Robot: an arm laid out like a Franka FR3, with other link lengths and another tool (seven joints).
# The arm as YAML. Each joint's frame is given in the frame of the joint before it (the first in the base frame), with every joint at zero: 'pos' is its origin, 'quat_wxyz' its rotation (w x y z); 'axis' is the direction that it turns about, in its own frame. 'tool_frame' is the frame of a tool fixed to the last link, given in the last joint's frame.
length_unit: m
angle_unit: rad
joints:
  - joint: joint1
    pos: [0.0, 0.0, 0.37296]
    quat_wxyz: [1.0, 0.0, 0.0, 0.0]
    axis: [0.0, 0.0, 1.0]
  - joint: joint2
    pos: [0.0, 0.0, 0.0]
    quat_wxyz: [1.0, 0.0, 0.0, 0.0]
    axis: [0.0, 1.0, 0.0]
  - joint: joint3
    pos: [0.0, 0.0, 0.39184]
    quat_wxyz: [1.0, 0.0, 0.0, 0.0]
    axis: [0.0, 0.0, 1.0]
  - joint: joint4
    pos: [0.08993, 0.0, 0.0]
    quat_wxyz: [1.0, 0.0, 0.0, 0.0]
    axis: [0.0, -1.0, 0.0]
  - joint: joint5
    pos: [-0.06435, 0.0, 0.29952]
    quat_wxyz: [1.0, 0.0, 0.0, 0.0]
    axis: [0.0, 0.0, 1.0]
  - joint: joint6
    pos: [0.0, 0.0, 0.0]
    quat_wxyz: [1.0, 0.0, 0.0, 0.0]
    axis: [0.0, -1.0, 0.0]
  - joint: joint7
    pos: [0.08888, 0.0, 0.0]
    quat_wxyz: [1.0, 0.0, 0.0, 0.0]
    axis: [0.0, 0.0, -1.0]
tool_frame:
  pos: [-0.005, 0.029, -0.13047]
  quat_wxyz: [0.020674, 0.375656, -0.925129, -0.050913]
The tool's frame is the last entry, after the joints.
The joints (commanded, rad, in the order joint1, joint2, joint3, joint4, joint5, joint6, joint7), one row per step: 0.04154 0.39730 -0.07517 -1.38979 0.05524 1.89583 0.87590; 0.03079 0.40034 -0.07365 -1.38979 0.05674 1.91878 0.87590; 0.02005 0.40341 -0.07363 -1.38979 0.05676 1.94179 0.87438; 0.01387 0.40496 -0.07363 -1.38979 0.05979 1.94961 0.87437; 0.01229 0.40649 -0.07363 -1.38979 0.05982 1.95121 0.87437; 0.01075 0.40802 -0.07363 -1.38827 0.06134 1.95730 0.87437; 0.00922 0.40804 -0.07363 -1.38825 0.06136 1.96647 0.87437; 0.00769 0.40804 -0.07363 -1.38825 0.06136 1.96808 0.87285; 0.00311 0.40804 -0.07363 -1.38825 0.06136 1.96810 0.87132; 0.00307 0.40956 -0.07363 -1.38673 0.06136 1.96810 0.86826; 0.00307 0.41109 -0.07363 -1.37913 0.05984 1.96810 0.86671; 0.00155 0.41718 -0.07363 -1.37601 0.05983 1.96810 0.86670; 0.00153 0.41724 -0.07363 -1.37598 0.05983 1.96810 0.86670
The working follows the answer.
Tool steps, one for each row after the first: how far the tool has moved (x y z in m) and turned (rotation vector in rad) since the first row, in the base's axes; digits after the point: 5 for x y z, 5 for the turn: 0.00343 -0.00638 0.00082 0.00092 -0.01992 -0.01026; 0.00671 -0.01371 0.00165 -0.00059 -0.03986 -0.02007; 0.00794 -0.01769 0.00167 0.00175 -0.04625 -0.02718; 0.00844 -0.01876 0.00085 0.00162 -0.04632 -0.02881; 0.00962 -0.01974 0.00129 0.00261 -0.05246 -0.03084; 0.01063 -0.02087 0.00246 0.00207 -0.06162 -0.03263; 0.01076 -0.02189 0.00266 0.00172 -0.06326 -0.03270; 0.01069 -0.02495 0.00266 0.00135 -0.06331 -0.03576; 0.01112 -0.02490 0.00228 0.00082 -0.06336 -0.03273; 0.01225 -0.02494 0.00452 -0.00127 -0.06937 -0.03057; 0.01386 -0.02595 0.00176 -0.00159 -0.06639 -0.03198; 0.01388 -0.02596 0.00173 -0.00159 -0.06636 -0.03200
Tool pose at each row, in the base's axes (x y z in m, rotation vector in rad; rounded; the steps above come from the unrounded poses): 0.66312 0.01494 0.58120 0.21039 3.01032 0.20878; 0.66655 0.00856 0.58202 0.22245 2.98879 0.21005; 0.66984 0.00123 0.58284 0.23345 2.96738 0.20768; 0.67106 -0.00275 0.58287 0.24306 2.95967 0.21078; 0.67156 -0.00382 0.58204 0.24544 2.95930 0.21043; 0.67274 -0.00479 0.58248 0.24744 2.95281 0.21196; 0.67375 -0.00593 0.58365 0.24839 2.94345 0.21135; 0.67388 -0.00695 0.58386 0.24817 2.94183 0.21088; 0.67382 -0.01000 0.58385 0.25263 2.94122 0.21006; 0.67424 -0.00996 0.58348 0.24811 2.94176 0.20955; 0.67537 -0.01000 0.58571 0.24369 2.93630 0.20690; 0.67699 -0.01101 0.58296 0.24625 2.93900 0.20617; 0.67700 -0.01102 0.58293 0.24628 2.93903 0.20617

